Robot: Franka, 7 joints.
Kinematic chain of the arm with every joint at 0, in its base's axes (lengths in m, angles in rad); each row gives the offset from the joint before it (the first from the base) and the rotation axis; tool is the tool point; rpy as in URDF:
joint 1: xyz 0 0 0.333 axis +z
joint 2: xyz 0 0 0 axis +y
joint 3: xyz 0 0 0.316 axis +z
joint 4: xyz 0.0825 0 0 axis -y
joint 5: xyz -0.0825 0 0.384 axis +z
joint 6: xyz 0 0 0 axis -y
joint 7: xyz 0.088 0 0 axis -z
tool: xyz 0 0 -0.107 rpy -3.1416 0 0
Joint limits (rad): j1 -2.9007..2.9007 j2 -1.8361..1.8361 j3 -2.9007..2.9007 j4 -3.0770..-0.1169 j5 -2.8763..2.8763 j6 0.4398..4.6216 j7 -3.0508..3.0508
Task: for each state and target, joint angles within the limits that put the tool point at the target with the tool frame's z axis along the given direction. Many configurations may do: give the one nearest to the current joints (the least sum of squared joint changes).
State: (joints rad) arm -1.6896 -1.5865 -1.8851 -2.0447 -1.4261 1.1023 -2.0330
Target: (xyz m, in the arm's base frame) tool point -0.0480 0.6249 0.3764 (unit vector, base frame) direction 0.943 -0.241 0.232
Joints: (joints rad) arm -1.9021 -0.7839 -2.2763 -1.5934 -1.9241 0.6218 -2.0330
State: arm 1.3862 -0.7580 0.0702 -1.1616 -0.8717 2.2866 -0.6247
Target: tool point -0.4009 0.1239 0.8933 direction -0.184 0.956 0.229
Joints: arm 1.6201 -0.6908 0.6855 -1.6942 -0.9324 2.5366 -0.6247
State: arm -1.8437 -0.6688 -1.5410 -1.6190 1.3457 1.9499 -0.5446
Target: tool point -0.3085 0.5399 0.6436 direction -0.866 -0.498 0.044
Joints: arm -2.2282 -0.5864 -1.7500 -1.4970 1.0470 1.7701 -0.5446
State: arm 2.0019 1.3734 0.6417 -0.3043 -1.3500 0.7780 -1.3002
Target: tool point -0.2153 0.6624 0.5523 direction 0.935 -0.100 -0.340
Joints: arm 2.0159 1.0636 0.3831 -0.2854 -1.6595 0.8750 -1.3002
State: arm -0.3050 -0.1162 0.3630 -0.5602 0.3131 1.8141 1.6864
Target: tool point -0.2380 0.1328 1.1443 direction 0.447 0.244 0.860
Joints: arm -0.3366 -0.5078 0.2992 -0.3329 0.2612 2.5217 1.6864
